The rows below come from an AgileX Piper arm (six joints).
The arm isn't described. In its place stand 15 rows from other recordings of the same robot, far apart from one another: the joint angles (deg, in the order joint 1, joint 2, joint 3, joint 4, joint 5, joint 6), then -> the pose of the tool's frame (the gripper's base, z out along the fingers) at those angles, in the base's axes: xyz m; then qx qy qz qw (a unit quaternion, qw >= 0).
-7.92, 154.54, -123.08, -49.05, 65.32, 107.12 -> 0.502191 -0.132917 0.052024 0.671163 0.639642 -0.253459 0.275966
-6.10, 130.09, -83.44, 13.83, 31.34, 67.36 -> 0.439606 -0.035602 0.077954 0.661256 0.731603 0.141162 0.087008
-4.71, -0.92, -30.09, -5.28, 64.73, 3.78 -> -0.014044 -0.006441 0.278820 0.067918 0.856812 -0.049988 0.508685
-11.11, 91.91, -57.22, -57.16, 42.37, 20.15 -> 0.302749 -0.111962 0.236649 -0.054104 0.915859 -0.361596 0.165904
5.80, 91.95, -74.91, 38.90, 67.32, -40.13 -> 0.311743 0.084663 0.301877 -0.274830 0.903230 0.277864 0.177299
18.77, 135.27, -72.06, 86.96, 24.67, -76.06 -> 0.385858 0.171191 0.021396 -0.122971 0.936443 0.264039 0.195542
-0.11, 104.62, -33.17, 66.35, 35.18, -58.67 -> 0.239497 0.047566 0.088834 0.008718 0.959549 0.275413 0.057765
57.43, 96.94, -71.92, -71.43, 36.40, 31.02 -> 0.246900 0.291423 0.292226 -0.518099 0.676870 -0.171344 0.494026
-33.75, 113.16, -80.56, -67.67, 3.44, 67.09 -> 0.378425 -0.258930 0.226824 0.259517 0.820981 -0.172618 0.478376
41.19, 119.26, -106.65, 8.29, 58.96, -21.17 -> 0.338353 0.311040 0.256372 -0.485155 0.847923 0.102365 0.187544
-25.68, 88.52, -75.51, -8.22, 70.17, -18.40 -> 0.266356 -0.141655 0.304917 0.045778 0.991223 -0.103010 0.069062
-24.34, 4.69, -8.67, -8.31, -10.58, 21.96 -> 0.048125 -0.019119 0.275704 0.178382 0.549331 -0.067422 0.813554
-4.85, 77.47, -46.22, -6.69, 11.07, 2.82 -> 0.282269 -0.025994 0.260784 0.013594 0.895761 -0.043286 0.442216
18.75, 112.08, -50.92, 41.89, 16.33, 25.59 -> 0.309485 0.123098 0.090991 0.378247 0.902089 0.193971 0.074430
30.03, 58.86, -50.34, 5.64, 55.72, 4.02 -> 0.156640 0.099081 0.313373 -0.201187 0.941914 0.122056 0.239633
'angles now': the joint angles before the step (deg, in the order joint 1, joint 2, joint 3, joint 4, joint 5, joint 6). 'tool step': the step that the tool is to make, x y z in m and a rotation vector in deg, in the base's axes. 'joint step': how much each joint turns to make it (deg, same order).
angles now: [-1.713, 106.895, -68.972, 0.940, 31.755, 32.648]
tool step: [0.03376, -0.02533, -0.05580, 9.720, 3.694, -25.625]
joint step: [-3.329, 12.605, -7.046, -0.183, -1.433, 24.371]
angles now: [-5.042, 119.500, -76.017, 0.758, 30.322, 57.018]
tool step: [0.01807, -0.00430, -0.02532, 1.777, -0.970, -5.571]
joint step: [-0.312, 5.810, -3.832, -0.384, -2.812, 5.897]
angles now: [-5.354, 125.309, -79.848, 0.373, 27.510, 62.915]
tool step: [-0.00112, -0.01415, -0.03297, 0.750, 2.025, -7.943]
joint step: [-1.493, 4.530, 0.000, -4.224, -2.306, 10.030]
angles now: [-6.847, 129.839, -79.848, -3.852, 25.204, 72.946]
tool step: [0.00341, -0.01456, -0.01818, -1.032, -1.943, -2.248]
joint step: [-1.639, 2.959, -0.458, -3.418, -4.451, 3.614]
